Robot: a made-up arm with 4 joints.
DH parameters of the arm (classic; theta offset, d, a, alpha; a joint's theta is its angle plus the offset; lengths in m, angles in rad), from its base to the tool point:
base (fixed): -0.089 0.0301 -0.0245 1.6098
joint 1: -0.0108 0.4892 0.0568 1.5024
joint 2: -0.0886 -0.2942 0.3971 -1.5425
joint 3: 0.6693 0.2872 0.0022 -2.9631
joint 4: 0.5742 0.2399 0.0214 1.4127
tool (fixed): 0.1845 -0.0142 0 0
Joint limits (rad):
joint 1: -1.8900..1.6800
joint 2: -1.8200..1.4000
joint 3: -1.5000..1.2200
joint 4: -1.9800..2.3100
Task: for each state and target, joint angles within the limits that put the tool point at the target. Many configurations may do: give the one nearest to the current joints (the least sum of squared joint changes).
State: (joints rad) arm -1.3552 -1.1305 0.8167 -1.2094
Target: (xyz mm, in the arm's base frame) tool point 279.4 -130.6 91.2
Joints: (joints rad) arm -1.0311 -1.5061 0.6494 -1.1398
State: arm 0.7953 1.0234 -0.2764 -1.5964
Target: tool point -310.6 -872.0 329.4
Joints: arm 0.8835 1.3700 -0.6254 -1.5542
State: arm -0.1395 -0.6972 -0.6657 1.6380
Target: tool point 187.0 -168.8 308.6
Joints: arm -0.0157 -1.1690 -0.1965 1.6701
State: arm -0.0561 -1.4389 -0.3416 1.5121
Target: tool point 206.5 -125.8 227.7
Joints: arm -0.4642 -1.4439 -0.4243 1.4080
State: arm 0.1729 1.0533 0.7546 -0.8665
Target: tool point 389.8 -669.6 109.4
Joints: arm -0.4816 0.4107 1.2200 -1.2899
